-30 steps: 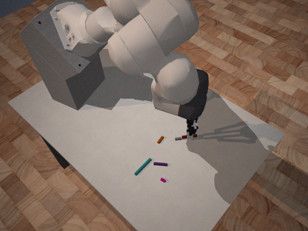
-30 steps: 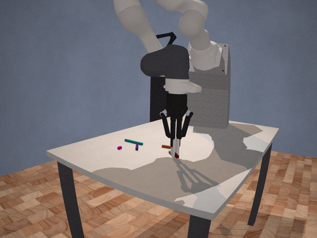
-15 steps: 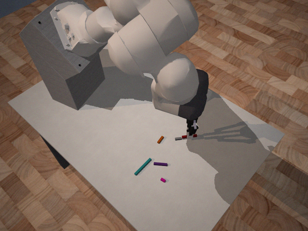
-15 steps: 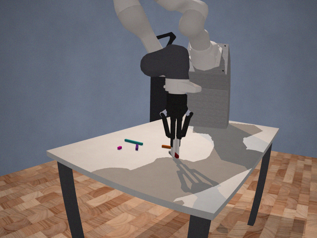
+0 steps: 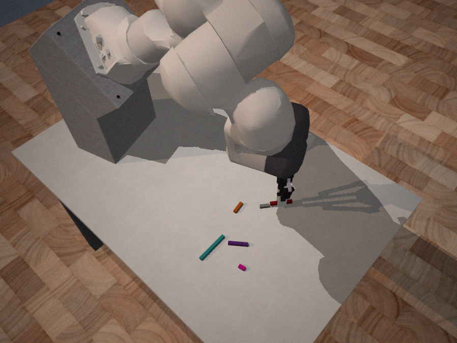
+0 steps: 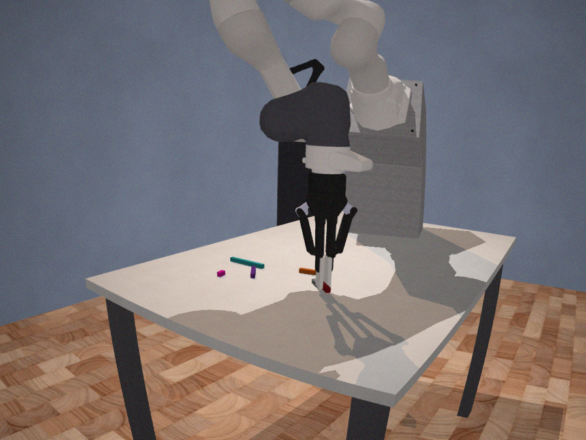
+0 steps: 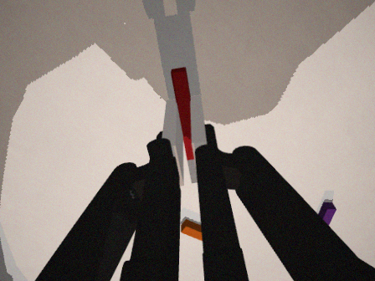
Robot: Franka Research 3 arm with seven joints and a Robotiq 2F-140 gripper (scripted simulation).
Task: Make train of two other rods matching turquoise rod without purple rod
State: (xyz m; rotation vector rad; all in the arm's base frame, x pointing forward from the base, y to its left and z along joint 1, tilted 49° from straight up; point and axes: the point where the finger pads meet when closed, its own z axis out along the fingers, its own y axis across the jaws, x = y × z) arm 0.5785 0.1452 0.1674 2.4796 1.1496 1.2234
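Now: hand 30 mm above the red rod. Round my hand: purple rod (10 mm ahead, 190 mm to the right, 40 mm below); then grey rod (30 mm behind, 40 mm to the right, 40 mm below); then orange rod (80 mm behind, 110 mm to the right, 40 mm below).
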